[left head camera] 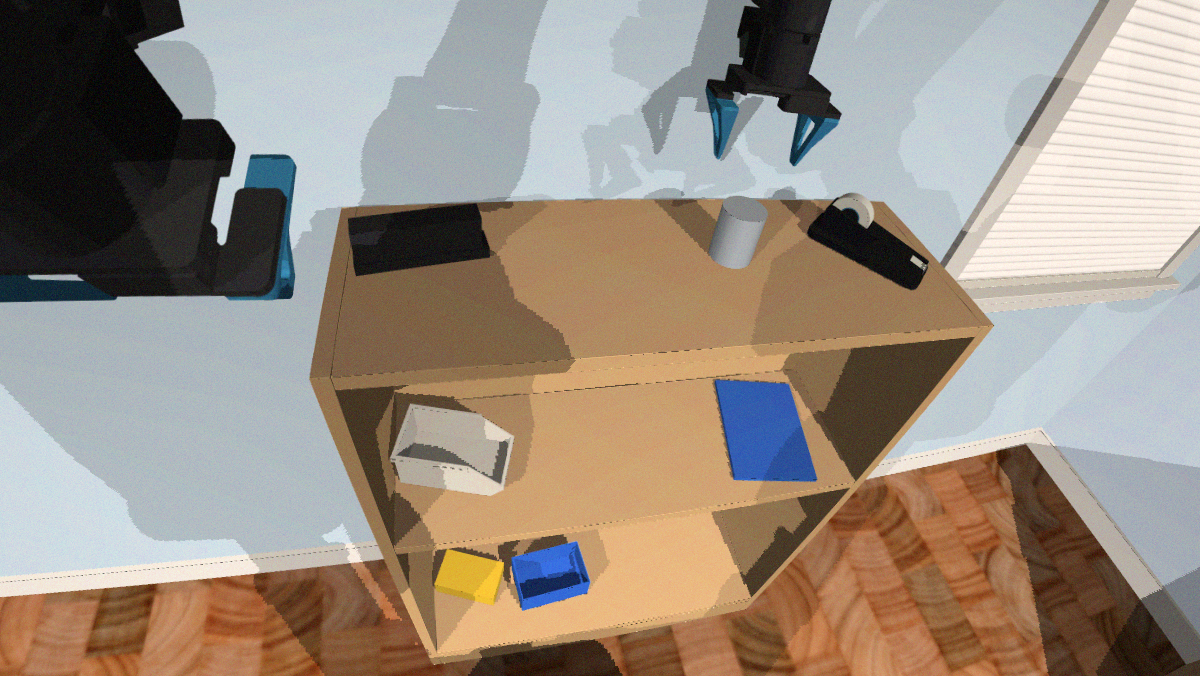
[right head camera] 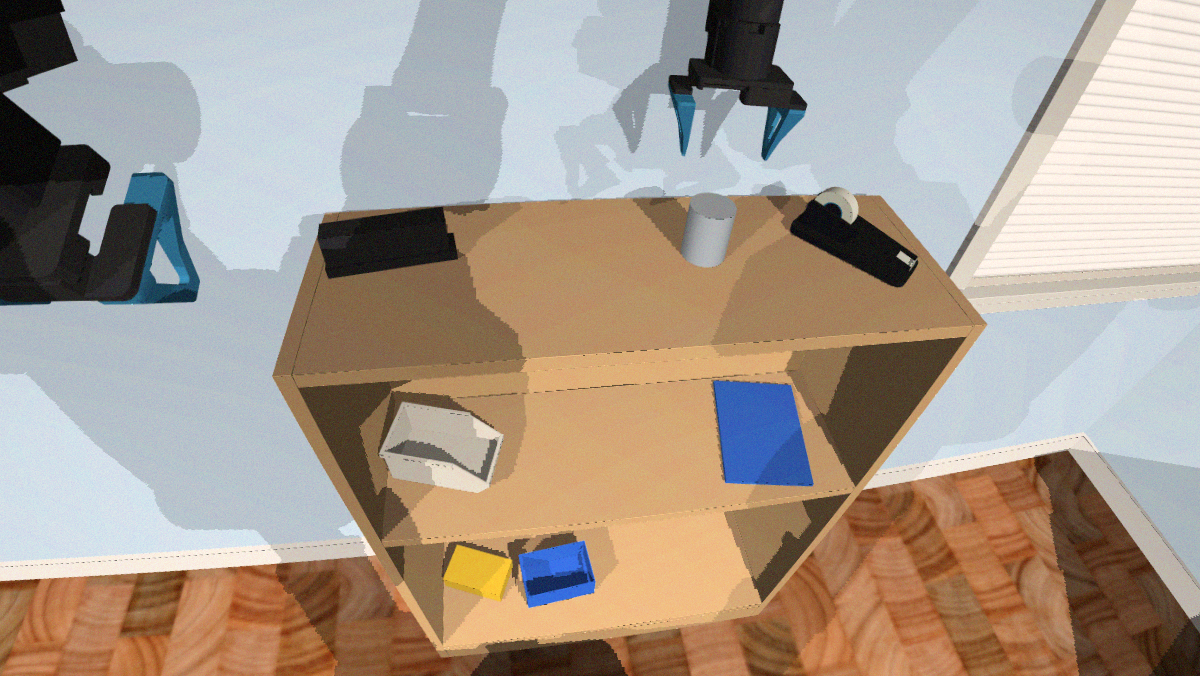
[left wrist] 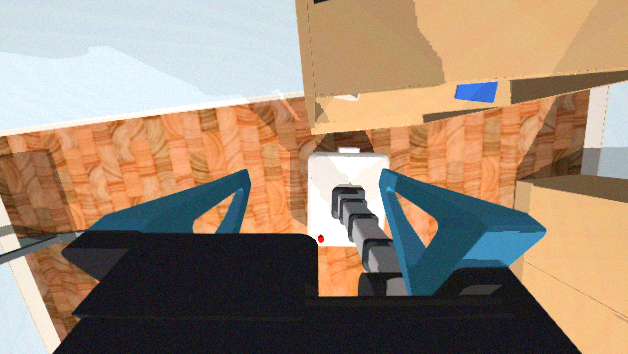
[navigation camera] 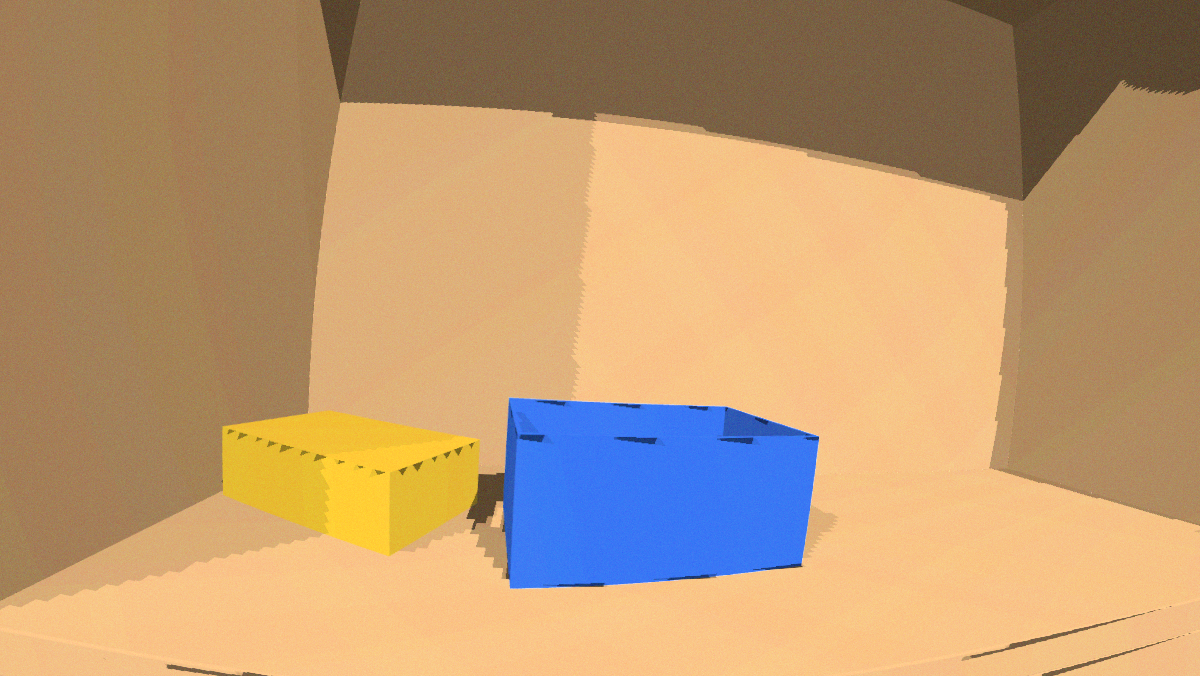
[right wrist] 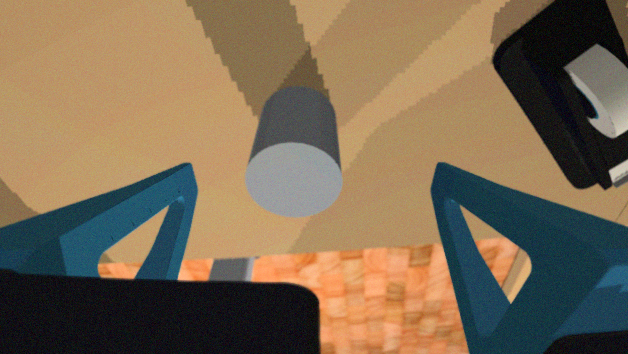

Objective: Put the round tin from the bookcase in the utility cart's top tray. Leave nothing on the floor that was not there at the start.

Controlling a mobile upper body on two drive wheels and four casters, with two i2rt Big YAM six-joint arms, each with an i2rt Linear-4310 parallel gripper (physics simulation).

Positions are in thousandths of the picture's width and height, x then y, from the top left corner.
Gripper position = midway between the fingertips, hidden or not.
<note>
I see my left gripper (left head camera: 169,425), my right gripper (right head camera: 603,232), a round grey tin (right head camera: 592,323), a blue book (right head camera: 635,650), a blue bin (navigation camera: 496,730), a yellow box (navigation camera: 315,718), a white bin (left head camera: 368,663), a tan cabinet (left wrist: 907,767), a wooden bookcase (navigation camera: 795,369) and a window with blinds (right head camera: 909,310).
The round grey tin is seen too in the left head camera view (left head camera: 618,325) and in the right wrist view (right wrist: 469,482). The blue book shows as well in the left head camera view (left head camera: 638,652) and in the left wrist view (left wrist: 767,261). The blue bin is seen too in the left head camera view (left head camera: 462,850) and in the right head camera view (right head camera: 470,847). The left wrist view does not show the round grey tin: it is out of frame. The navigation camera view misses the round grey tin: it is out of frame.
</note>
